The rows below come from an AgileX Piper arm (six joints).
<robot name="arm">
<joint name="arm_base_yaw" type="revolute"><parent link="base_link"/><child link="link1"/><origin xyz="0 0 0.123" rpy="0 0 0"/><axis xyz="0 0 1"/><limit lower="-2.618" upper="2.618"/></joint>
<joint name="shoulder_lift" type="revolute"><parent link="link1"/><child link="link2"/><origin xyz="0 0 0" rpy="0 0 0"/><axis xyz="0 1 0"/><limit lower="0" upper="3.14"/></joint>
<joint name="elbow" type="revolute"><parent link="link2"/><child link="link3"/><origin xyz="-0.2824 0 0.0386" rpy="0 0 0"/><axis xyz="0 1 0"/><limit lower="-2.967" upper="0"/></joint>
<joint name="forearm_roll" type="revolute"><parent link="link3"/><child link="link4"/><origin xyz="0.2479 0 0.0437" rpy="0 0 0"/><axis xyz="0.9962 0 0.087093"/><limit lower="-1.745" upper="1.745"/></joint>
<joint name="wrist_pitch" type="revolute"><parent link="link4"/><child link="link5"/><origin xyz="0 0 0" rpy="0 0 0"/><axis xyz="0 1 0"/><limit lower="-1.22" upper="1.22"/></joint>
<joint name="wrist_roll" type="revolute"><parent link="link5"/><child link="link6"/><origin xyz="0.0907 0 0.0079" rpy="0 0 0"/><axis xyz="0.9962 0 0.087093"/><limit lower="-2.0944" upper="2.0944"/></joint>
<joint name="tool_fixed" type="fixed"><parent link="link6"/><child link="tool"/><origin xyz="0 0 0" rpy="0 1.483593 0"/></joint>
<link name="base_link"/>
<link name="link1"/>
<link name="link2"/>
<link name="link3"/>
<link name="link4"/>
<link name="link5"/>
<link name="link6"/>
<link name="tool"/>
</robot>
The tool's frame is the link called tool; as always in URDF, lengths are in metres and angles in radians.
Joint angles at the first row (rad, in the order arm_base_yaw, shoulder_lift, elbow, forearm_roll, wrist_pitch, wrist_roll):
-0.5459 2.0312 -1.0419 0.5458 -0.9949 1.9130
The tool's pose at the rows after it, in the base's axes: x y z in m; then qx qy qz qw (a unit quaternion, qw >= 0):
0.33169, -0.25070, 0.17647, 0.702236, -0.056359, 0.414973, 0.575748
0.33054, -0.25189, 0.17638, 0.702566, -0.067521, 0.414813, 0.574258
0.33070, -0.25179, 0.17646, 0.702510, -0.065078, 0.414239, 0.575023
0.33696, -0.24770, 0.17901, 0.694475, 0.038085, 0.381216, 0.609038
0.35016, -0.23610, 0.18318, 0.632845, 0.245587, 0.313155, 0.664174
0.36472, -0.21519, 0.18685, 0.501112, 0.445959, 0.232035, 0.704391
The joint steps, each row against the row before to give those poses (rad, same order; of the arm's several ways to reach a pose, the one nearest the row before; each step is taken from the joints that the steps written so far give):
0.0000 0.0001 -0.0009 0.0379 -0.0001 0.0133
-0.0013 0.0000 -0.0014 0.0170 0.0001 0.0068
0.0000 -0.0001 0.0000 -0.0028 0.0000 -0.0032
0.0000 0.0000 0.0000 -0.1034 0.0000 -0.1543
-0.0008 0.0000 0.0000 -0.2417 -0.0001 -0.2910
0.0129 -0.0051 0.0000 -0.2644 0.0000 -0.3155

